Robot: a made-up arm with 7 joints.
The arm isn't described. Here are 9 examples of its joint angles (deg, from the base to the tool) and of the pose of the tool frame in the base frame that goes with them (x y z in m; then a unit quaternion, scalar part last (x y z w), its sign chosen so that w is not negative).
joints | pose
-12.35 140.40 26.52 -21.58 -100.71 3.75 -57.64 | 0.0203 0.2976 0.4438 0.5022 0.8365 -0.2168 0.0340
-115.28 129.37 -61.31 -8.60 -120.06 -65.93 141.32 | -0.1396 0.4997 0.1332 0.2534 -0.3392 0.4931 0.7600
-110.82 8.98 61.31 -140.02 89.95 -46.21 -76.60 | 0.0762 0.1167 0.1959 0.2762 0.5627 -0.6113 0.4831
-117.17 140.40 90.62 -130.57 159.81 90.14 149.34 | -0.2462 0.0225 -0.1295 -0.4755 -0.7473 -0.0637 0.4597
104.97 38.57 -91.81 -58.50 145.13 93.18 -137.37 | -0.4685 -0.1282 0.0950 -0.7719 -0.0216 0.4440 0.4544
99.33 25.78 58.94 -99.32 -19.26 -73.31 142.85 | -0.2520 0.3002 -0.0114 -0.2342 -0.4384 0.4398 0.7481
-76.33 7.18 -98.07 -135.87 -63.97 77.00 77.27 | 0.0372 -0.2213 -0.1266 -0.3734 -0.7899 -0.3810 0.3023
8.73 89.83 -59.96 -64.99 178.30 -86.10 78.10 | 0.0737 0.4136 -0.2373 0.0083 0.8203 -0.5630 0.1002
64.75 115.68 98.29 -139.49 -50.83 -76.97 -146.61 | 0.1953 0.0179 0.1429 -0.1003 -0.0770 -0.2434 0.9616
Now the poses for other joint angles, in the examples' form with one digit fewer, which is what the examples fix.
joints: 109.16 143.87 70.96 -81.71 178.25 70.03 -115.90
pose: 0.360 0.198 -0.166 -0.441 -0.279 -0.593 0.614
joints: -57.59 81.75 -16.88 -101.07 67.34 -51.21 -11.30
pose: 0.315 0.122 0.188 0.061 0.968 0.234 0.068
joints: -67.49 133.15 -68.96 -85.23 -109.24 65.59 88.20
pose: 0.153 0.362 0.184 -0.836 0.384 0.377 0.108
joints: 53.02 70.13 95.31 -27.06 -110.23 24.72 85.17
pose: -0.198 0.493 0.036 0.890 -0.005 0.192 0.413
